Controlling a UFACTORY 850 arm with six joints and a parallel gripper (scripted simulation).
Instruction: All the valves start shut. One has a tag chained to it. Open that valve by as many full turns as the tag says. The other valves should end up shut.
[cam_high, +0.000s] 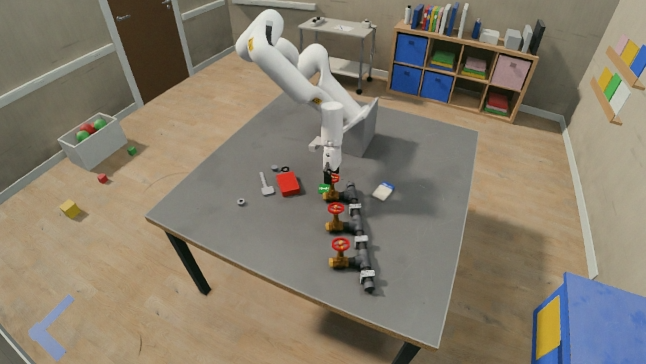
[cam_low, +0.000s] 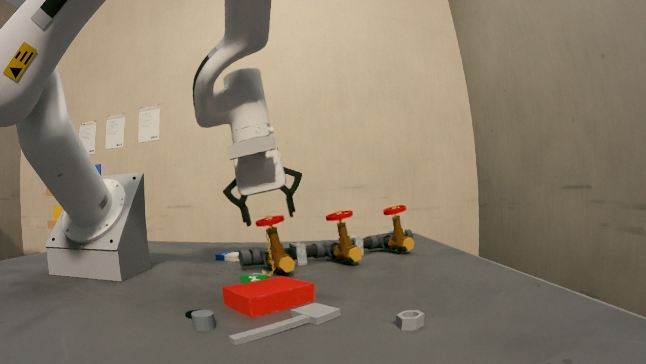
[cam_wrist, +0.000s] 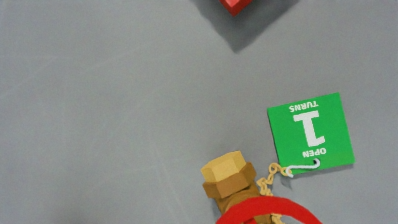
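Now: the green tag 12 cm below my hand, 4 cm behind it and 3 cm to the right of it. The rest, counted from my hand: blue block: 22 cm to the left, 12 cm below, 11 cm behind; then grey hammer-shaped tool: 31 cm to the right, 12 cm below, 3 cm ahead; then red block: 21 cm to the right, 11 cm below.
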